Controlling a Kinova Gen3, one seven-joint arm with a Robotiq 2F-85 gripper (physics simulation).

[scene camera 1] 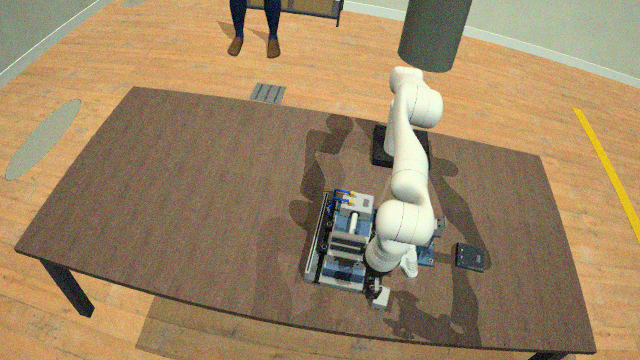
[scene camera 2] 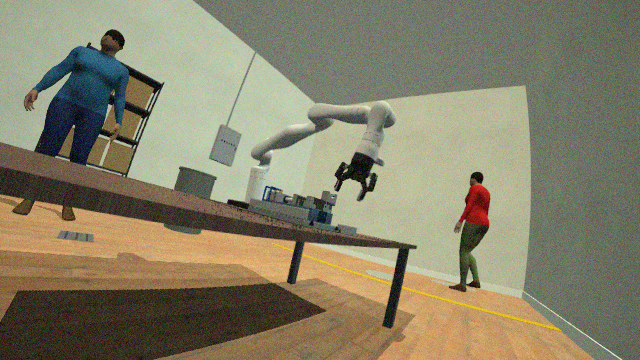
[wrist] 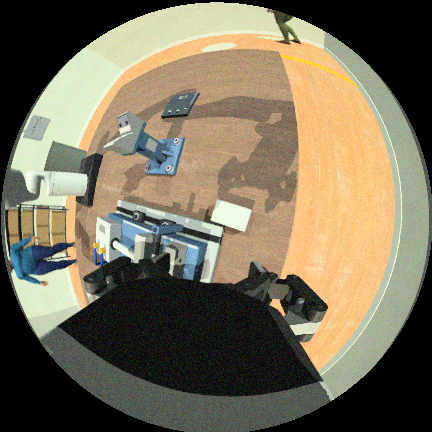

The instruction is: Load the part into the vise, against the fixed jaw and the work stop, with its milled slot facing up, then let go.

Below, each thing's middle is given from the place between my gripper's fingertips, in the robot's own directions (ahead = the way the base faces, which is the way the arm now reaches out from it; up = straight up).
Labels:
My gripper is now 2 cm past the grey part point(wrist: 226, 213), 5 cm to the right of it and 11 cm above it.

